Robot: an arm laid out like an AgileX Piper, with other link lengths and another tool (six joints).
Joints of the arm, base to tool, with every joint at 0 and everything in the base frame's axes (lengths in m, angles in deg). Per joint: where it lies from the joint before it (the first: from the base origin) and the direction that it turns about. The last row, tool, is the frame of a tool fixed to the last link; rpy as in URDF.
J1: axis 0 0 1 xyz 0.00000 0.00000 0.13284
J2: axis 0 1 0 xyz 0.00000 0.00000 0.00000
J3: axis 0 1 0 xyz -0.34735 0.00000 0.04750
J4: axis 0.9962 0 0.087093 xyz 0.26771 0.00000 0.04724
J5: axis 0 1 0 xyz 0.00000 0.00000 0.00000
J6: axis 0.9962 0 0.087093 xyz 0.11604 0.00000 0.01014
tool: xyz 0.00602 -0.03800 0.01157 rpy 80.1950 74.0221 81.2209
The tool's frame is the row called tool.
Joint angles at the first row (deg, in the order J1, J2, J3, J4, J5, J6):
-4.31, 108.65, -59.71, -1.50, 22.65, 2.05
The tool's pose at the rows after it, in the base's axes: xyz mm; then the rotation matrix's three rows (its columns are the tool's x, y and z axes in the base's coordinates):
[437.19 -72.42 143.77], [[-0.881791 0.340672 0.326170], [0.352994 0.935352 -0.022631], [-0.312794 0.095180 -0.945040]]
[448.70 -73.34 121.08], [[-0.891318 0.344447 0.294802], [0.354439 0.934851 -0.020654], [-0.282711 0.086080 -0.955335]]
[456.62 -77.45 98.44], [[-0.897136 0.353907 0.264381], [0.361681 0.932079 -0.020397], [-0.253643 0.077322 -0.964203]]
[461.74 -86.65 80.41], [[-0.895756 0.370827 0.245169], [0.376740 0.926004 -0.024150], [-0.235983 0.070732 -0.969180]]
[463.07 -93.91 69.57], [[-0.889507 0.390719 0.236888], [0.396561 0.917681 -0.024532], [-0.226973 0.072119 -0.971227]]
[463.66 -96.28 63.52], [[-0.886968 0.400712 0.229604], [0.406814 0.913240 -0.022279], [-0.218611 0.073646 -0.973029]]
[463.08 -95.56 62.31], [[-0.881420 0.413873 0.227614], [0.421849 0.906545 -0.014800], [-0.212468 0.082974 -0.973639]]
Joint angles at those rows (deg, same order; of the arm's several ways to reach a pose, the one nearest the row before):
-4.31, 113.39, -62.42, -1.49, 22.65, 2.18
-4.31, 117.58, -64.66, -1.56, 22.60, 2.28
-4.74, 121.42, -66.50, -1.57, 22.40, 2.28
-5.80, 124.45, -67.99, -1.70, 21.98, 2.28
-6.69, 126.12, -68.64, -1.40, 21.44, 2.36
-7.00, 127.04, -69.03, -1.03, 21.37, 2.35
-7.00, 127.15, -69.08, 0.00, 21.49, 2.35

